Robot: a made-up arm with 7 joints. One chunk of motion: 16 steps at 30 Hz.
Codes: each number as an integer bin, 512 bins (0 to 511) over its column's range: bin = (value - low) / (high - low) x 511, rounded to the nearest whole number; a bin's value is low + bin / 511 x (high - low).
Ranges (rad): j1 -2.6..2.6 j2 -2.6..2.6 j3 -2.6..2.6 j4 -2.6..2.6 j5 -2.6..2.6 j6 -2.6..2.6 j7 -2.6..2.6
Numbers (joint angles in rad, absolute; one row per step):
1: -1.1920 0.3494 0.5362 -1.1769 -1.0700 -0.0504 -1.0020
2: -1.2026 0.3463 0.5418 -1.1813 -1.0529 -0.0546 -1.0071
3: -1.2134 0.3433 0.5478 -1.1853 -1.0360 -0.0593 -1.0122
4: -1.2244 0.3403 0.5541 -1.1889 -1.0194 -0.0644 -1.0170
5: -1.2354 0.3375 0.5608 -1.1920 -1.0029 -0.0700 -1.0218
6: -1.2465 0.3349 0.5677 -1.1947 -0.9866 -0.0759 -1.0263
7: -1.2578 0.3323 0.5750 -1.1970 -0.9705 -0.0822 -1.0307
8: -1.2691 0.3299 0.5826 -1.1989 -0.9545 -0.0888 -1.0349
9: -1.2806 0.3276 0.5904 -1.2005 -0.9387 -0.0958 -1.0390
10: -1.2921 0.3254 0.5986 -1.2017 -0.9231 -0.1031 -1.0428
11: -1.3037 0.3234 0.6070 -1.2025 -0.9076 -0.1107 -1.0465
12: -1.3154 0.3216 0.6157 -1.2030 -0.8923 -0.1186 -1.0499
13: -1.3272 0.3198 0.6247 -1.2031 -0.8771 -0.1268 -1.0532
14: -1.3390 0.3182 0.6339 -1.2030 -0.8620 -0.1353 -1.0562
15: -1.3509 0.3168 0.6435 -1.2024 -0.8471 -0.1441 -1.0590
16: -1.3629 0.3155 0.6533 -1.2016 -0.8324 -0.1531 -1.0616
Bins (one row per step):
1: 138 290 308 140 150 251 157
2: 137 290 309 139 152 250 157
3: 136 289 309 139 154 250 156
4: 135 289 310 139 155 249 156
5: 134 289 311 138 157 249 155
6: 133 288 311 138 159 248 155
7: 132 288 312 138 160 247 154
8: 131 288 313 138 162 247 154
9: 130 288 314 138 163 246 153
10: 129 287 314 137 165 245 153
11: 127 287 315 137 166 245 153
12: 126 287 316 137 168 244 152
13: 125 287 317 137 169 243 152
14: 124 287 318 137 171 242 152
15: 123 287 319 137 172 241 151
16: 122 287 320 137 174 240 151

